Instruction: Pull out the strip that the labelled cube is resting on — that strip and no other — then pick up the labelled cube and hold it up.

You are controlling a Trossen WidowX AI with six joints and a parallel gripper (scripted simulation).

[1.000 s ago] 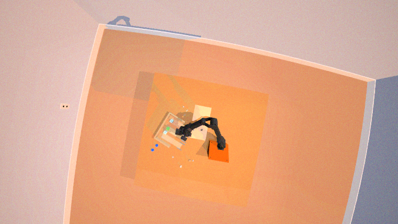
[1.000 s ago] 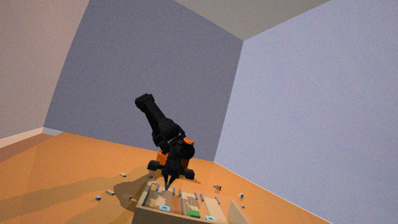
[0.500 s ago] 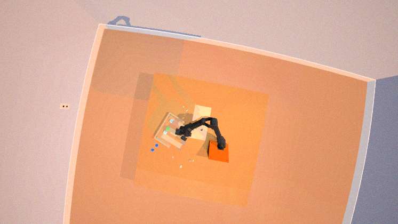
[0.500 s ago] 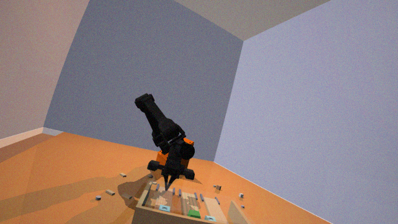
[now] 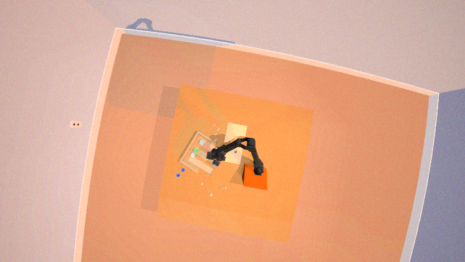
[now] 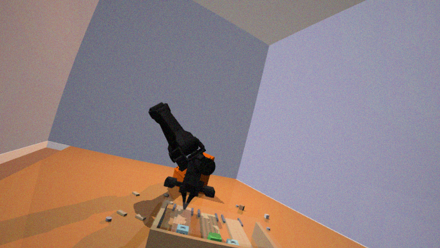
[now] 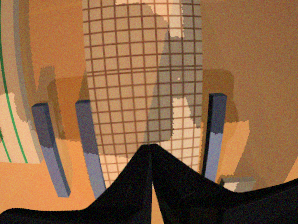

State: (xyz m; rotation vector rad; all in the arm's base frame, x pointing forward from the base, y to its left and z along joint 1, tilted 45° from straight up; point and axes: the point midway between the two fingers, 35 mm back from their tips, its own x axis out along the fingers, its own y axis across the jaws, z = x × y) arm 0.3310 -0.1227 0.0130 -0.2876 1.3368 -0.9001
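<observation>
Now: gripper tip 9 cm short of the pale gridded strip and 4 cm to the left of it.
</observation>
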